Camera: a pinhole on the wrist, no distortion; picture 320 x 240 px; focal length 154.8 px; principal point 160.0 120.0 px. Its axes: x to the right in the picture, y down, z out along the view. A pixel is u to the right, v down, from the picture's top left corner.
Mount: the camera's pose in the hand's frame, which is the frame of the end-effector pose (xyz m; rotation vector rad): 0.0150 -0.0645 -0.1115 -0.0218 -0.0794 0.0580
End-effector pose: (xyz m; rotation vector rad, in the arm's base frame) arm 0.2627 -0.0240 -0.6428 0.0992 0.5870 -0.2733
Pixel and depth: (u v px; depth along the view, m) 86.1 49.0 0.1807
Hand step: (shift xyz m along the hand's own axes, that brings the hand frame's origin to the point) -0.0806 -0.1488 0.0638
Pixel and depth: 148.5 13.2 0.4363
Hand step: -0.0349 -0.3583 0.3280
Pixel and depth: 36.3 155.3 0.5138
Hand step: -0.4413 0.0383 0.3655
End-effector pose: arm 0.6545 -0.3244 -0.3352 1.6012 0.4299 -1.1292
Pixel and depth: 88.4 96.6 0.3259
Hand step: -0.1582 -0.1162 0.2026
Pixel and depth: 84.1 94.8 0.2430
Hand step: -0.1207 -0.1063 0.1223
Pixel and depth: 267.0 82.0 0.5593
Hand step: 0.3629 -0.1679 0.4796
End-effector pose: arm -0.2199 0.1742 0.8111 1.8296 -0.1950 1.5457
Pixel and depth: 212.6 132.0 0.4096
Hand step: 0.1190 -0.0167 0.3069
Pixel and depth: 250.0 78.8 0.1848
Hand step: 0.1100 -0.1037 0.0823
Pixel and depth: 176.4 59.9 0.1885
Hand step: 0.0240 -0.1327 0.0797
